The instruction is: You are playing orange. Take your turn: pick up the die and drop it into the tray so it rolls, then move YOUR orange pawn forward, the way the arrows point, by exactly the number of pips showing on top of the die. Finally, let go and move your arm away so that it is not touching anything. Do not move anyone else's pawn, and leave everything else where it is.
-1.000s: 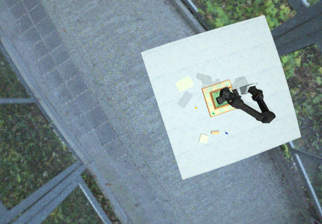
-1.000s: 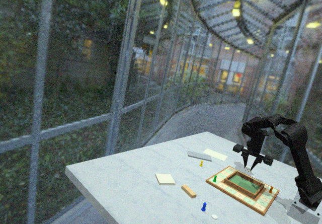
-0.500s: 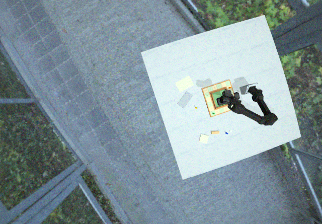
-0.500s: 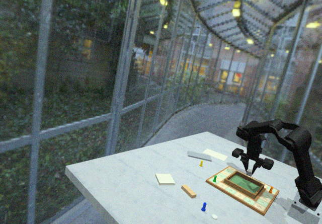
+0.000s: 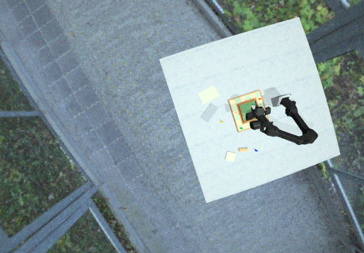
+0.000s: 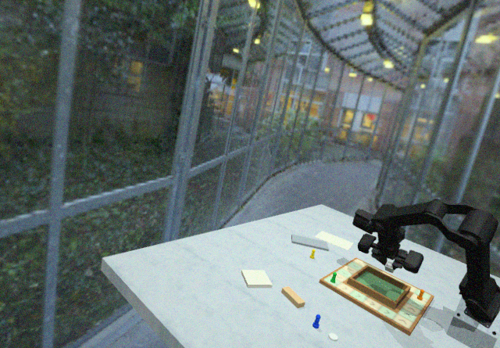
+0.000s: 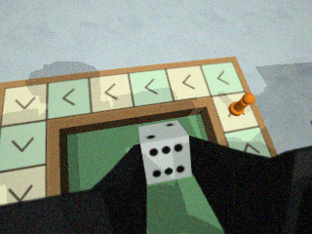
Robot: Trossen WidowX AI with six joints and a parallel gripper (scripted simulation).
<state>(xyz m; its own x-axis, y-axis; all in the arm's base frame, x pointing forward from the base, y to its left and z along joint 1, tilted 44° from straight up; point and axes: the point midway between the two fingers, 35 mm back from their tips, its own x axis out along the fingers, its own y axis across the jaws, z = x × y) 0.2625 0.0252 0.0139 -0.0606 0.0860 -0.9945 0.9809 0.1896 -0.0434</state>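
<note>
Right now my gripper tip is right at the white die. Also, from my gripper tip: green tray (80 mm below, 30 mm to the left, 10 mm ahead); orange pawn (100 mm behind, 60 mm below, 50 mm to the right); green pawn (160 mm to the left, 100 mm ahead, 60 mm below).
</note>
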